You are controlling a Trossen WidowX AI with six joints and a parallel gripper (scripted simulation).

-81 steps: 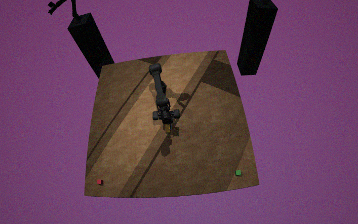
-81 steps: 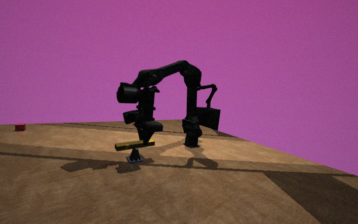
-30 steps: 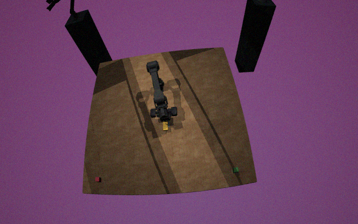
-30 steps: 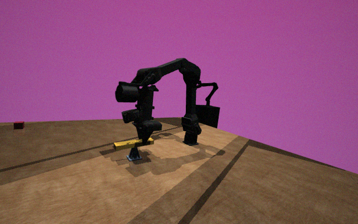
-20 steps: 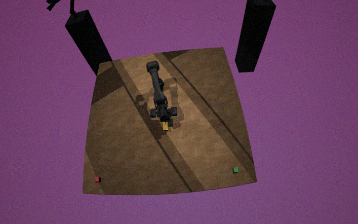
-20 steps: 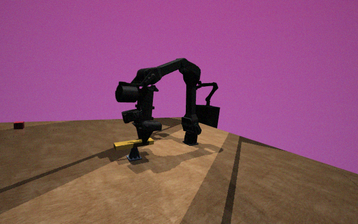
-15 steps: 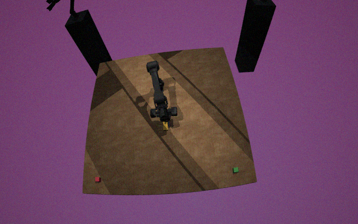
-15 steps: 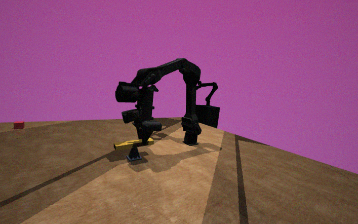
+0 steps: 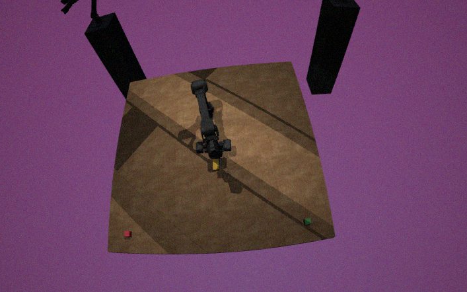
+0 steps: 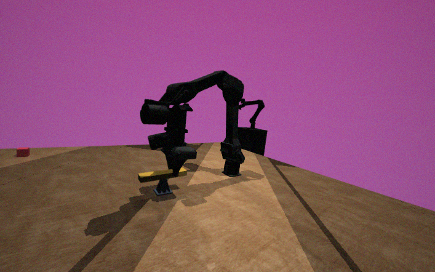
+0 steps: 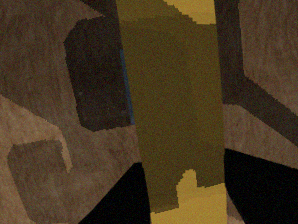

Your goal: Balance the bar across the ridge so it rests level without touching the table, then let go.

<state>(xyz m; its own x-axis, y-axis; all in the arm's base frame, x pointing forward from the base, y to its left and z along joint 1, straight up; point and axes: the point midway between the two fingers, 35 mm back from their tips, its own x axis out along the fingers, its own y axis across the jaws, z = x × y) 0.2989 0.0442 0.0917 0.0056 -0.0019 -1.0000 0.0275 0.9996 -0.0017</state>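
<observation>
My gripper tip is 30 mm short of the yellow bar. The rest, counted from my gripper tip: green cube (440 mm ahead, 460 mm to the left, 40 mm below); dark blue ridge (30 mm ahead, 30 mm below); red cube (440 mm ahead, 540 mm to the right, 40 mm below).
</observation>
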